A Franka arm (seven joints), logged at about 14 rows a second.
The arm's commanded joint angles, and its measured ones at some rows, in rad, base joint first. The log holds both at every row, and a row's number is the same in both.
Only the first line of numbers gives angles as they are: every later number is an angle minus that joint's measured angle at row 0.
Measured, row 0:
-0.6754, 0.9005, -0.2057, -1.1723, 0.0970, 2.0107, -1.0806
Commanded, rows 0 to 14:
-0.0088, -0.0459, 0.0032, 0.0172, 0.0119, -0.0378, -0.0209
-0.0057, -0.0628, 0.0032, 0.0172, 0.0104, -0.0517, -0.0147
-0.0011, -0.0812, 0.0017, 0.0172, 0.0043, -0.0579, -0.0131
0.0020, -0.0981, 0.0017, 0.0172, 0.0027, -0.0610, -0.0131
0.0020, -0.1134, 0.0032, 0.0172, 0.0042, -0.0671, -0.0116
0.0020, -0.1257, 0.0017, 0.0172, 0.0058, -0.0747, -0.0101
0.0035, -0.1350, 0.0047, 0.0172, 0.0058, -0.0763, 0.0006
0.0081, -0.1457, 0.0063, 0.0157, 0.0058, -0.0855, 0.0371
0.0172, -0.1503, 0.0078, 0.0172, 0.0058, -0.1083, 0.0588
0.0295, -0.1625, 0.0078, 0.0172, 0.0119, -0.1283, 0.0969
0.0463, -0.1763, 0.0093, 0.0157, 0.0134, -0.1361, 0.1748
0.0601, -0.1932, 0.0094, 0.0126, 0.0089, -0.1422, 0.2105
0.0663, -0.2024, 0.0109, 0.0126, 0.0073, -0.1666, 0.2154
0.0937, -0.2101, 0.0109, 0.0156, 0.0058, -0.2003, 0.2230
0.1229, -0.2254, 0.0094, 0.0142, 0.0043, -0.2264, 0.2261
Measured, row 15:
0.0815, -0.1829, 0.0122, 0.0284, 0.0016, -0.1722, 0.1987
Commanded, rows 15 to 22:
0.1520, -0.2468, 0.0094, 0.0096, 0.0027, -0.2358, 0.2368
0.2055, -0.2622, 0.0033, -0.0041, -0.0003, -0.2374, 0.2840
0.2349, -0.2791, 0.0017, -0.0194, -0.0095, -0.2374, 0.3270
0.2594, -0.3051, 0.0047, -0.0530, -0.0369, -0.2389, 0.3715
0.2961, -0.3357, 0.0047, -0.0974, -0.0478, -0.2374, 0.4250
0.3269, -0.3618, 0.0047, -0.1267, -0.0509, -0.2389, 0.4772
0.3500, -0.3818, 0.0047, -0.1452, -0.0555, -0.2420, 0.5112
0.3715, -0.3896, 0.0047, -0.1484, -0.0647, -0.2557, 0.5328
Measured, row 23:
0.3356, -0.3177, 0.0137, -0.0689, -0.0432, -0.2415, 0.4811
